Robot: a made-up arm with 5 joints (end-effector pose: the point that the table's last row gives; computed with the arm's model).
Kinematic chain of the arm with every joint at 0, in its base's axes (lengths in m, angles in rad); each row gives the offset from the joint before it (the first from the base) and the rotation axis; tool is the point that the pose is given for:
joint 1: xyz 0 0 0.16 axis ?
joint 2: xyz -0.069 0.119 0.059 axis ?
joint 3: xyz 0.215 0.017 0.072 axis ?
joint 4: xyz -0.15 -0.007 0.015 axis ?
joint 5: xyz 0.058 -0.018 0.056 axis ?
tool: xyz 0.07 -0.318 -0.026
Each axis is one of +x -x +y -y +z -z.
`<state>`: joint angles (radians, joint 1 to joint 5).
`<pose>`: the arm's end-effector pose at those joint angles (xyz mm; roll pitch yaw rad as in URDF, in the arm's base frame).
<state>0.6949 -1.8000 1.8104 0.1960 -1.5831</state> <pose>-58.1 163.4 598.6 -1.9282 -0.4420 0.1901</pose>
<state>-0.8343 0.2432 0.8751 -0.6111 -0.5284</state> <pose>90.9 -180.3 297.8 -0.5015 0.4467 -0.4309</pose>
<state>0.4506 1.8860 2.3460 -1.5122 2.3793</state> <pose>-128.7 338.1 375.0 2.5826 -1.2530 1.3427</pose>
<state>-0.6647 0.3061 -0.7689 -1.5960 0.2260</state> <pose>542.1 79.6 241.8 -0.2561 1.0932 1.1473</pose>
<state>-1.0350 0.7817 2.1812 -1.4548 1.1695</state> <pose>-68.1 295.0 267.1 -2.4669 -0.7619 0.7007</pose>
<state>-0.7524 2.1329 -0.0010 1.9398 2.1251</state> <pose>174.3 344.2 289.3 -0.6266 0.0108 2.3914</pose>
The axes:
joint 1: -y
joint 2: +x
joint 3: -y
joint 4: +x
joint 5: -y

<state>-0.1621 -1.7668 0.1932 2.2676 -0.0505</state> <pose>153.5 -104.7 27.6 0.5411 0.2399 0.2197</pose>
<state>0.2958 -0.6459 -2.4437 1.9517 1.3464</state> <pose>-130.5 359.3 471.8 -0.1812 -0.5310 -2.3024</pose>
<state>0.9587 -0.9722 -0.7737 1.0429 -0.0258</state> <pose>-157.1 -66.2 205.9 0.5046 -0.3449 -0.6536</pose>
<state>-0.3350 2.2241 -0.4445 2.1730 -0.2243</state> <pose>103.2 131.4 447.2 -1.8228 -0.0056 0.1315</pose>
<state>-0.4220 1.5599 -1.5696 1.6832 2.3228</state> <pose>-176.9 -74.3 222.6 -0.7076 0.6704 -2.0621</pose>
